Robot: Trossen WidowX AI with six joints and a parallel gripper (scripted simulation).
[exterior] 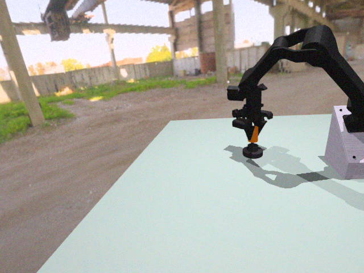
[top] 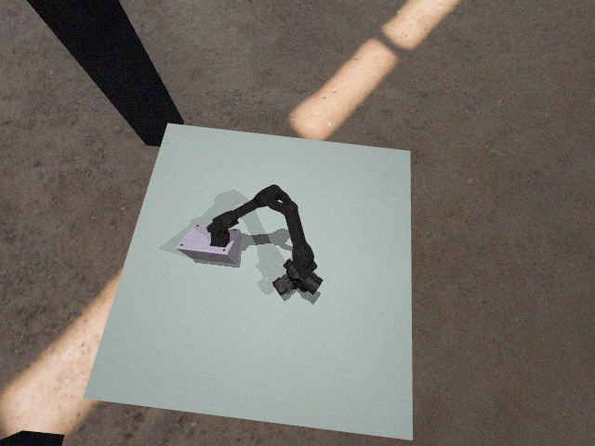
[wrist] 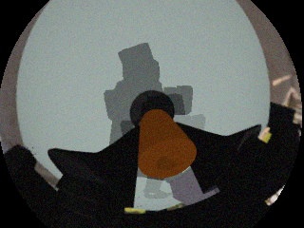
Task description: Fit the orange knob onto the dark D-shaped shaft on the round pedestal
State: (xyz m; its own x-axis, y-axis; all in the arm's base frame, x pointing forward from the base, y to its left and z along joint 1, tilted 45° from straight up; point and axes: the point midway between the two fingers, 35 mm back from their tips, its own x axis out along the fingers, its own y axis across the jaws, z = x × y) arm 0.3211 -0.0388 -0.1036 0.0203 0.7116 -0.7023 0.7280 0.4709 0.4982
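My gripper tip is 20 mm below the orange knob. From my gripper tip the other things lie so: dark round pedestal: 40 mm below.
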